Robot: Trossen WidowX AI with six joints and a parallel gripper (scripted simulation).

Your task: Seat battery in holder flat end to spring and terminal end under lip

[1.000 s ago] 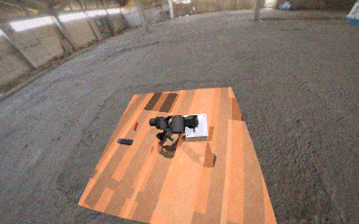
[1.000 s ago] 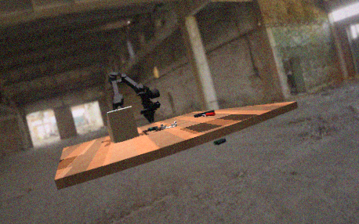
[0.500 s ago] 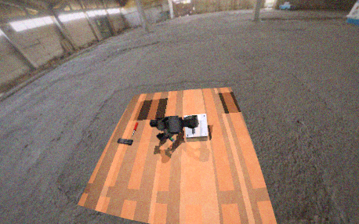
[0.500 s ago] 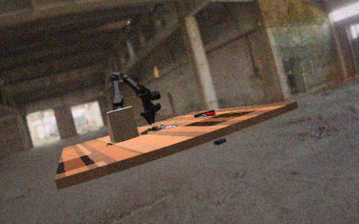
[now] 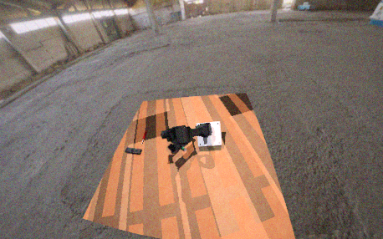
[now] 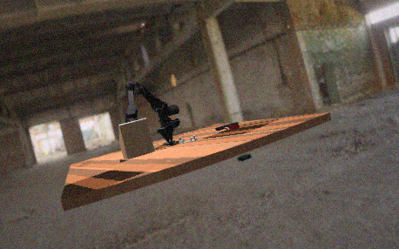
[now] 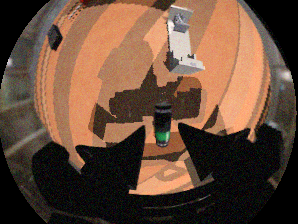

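The battery is 1 cm below my gripper tip. From my gripper tip the other things lie so: red-handled screwdriver (36 cm ahead, 16 cm to the right, 1 cm below).
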